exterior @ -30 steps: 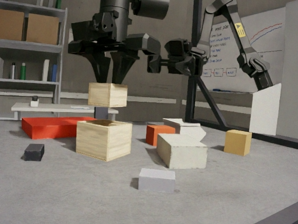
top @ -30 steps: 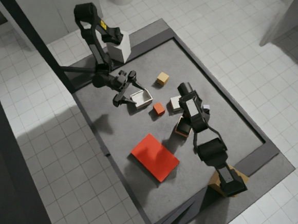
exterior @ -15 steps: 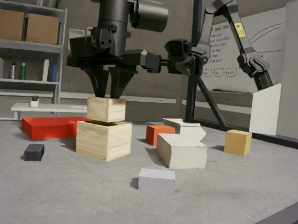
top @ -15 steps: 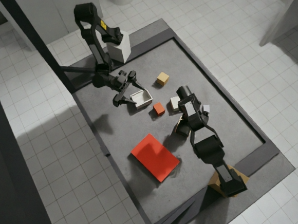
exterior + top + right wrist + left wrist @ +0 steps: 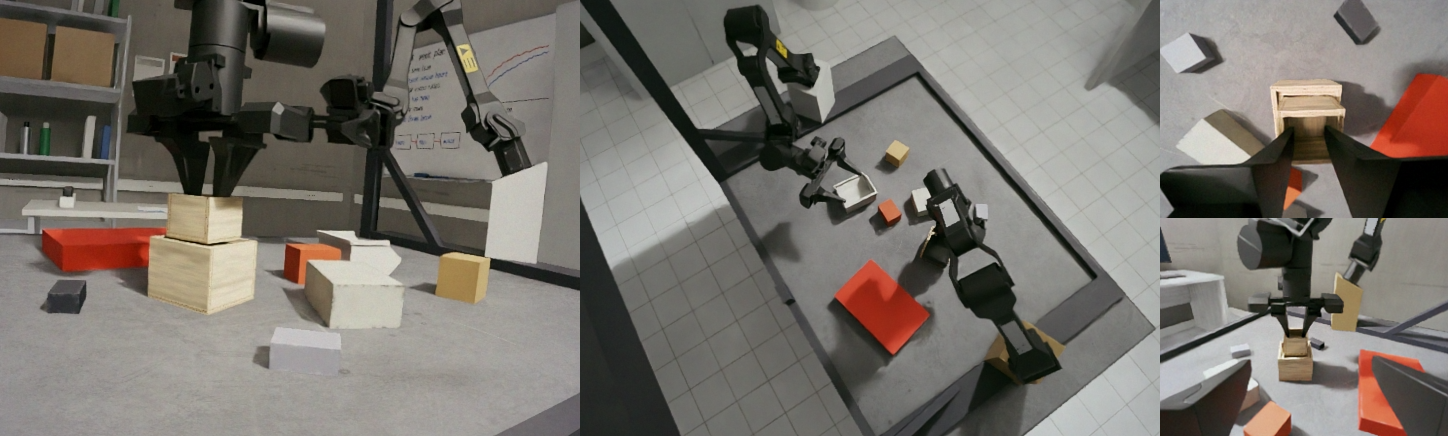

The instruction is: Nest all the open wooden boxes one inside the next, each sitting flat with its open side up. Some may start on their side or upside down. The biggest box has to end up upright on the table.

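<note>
Right now the medium wooden box is 10 cm below my right hand. From my right hand the other things lie so: dark block: 13 cm to the right, 12 cm below; small wooden box: 5 cm below; large wooden box: 11 cm below.
</note>
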